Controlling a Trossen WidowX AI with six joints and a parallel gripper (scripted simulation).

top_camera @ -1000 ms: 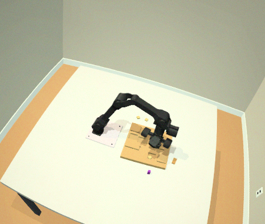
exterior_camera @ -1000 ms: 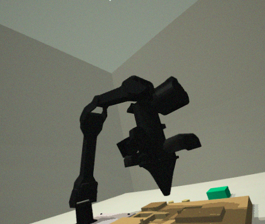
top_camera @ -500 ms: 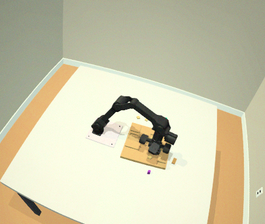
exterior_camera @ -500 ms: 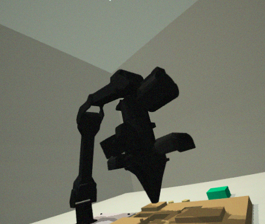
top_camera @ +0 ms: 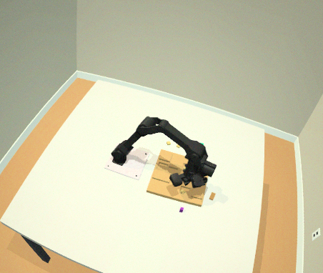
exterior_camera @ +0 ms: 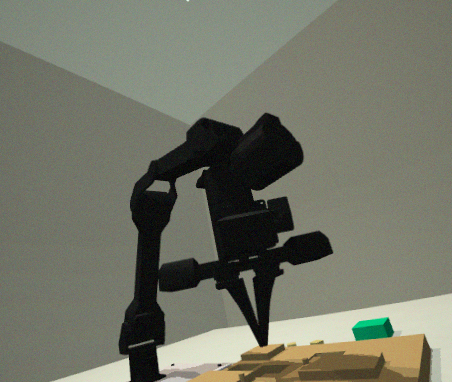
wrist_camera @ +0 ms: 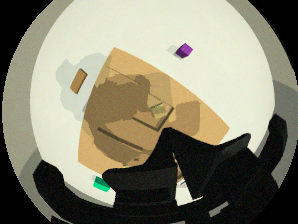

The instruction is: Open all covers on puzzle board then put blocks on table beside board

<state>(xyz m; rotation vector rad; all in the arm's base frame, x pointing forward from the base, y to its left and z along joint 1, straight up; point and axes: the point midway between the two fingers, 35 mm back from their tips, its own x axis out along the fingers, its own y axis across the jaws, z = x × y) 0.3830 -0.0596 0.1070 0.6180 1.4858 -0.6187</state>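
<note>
My gripper tip is 3 cm short of the purple block, 11 cm to the left of it and 7 cm above it. Round my gripper tip: orange block 16 cm ahead, 4 cm to the left, 8 cm below; green block 1 cm behind, 34 cm to the left, 7 cm below.
</note>
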